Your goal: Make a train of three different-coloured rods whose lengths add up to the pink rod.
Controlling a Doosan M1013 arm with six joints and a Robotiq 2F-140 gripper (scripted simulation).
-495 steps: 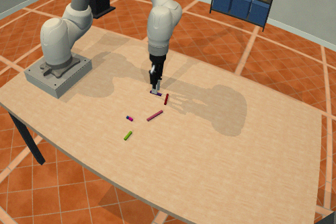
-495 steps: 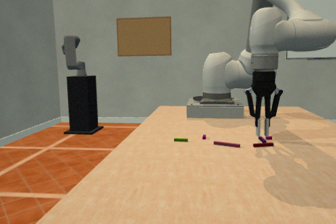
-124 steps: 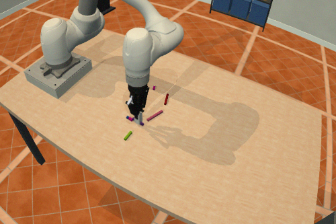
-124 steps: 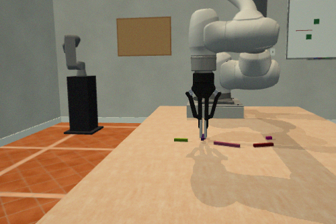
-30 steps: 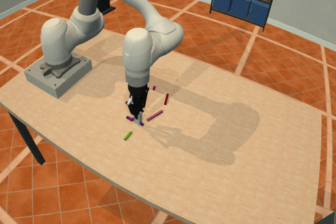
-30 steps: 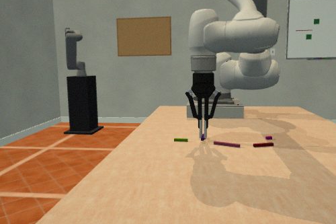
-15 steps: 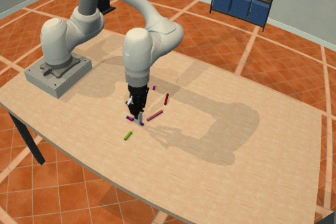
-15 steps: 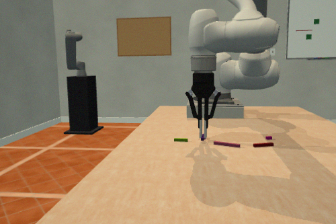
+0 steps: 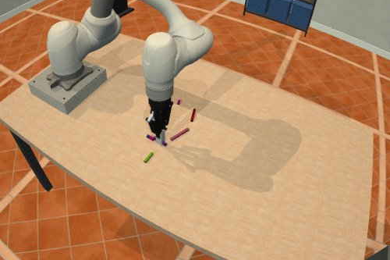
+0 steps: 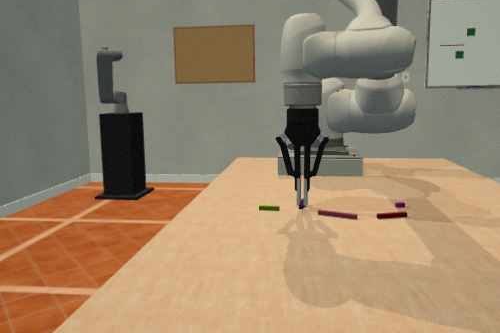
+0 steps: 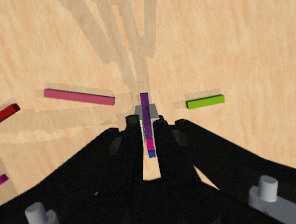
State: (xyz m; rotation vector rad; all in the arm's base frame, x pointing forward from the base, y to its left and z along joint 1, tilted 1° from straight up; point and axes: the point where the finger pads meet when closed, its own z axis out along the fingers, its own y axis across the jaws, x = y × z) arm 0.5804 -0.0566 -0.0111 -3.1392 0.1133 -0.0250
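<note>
Right now my hand is 30 mm above the purple rod. Also, from my hand: pink rod (80 mm to the left, 40 mm below, 40 mm ahead); then lime rod (80 mm to the right, 40 mm below); then blue rod (60 mm behind, 40 mm below).
</note>
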